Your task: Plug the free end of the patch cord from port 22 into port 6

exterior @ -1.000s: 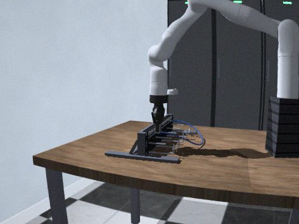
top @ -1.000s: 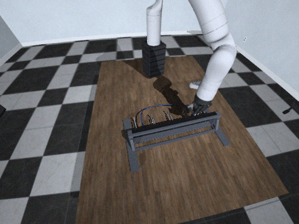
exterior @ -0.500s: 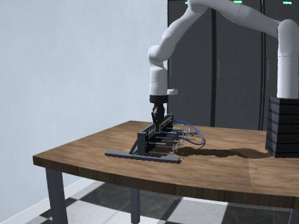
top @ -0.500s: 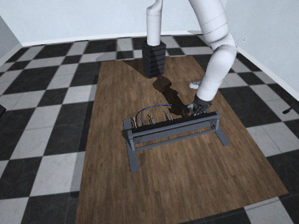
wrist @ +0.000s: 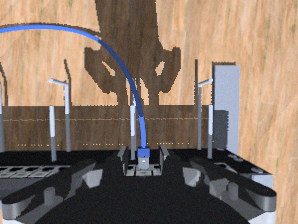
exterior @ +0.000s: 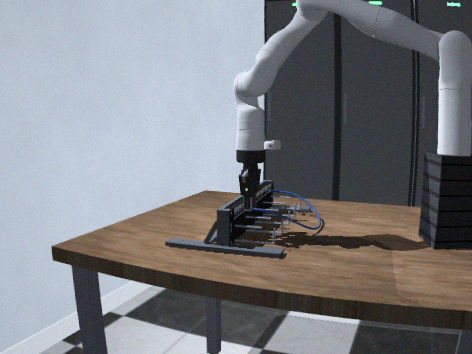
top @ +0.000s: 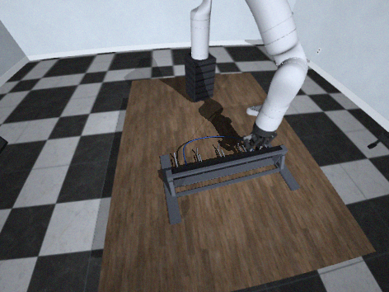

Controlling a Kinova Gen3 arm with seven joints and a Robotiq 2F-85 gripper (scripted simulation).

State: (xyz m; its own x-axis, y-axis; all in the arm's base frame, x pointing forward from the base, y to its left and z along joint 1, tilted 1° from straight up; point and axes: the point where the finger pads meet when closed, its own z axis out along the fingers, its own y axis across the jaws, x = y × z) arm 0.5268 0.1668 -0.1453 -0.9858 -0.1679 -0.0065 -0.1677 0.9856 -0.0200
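The plug is 1 cm below my hand and 1 cm ahead of it.
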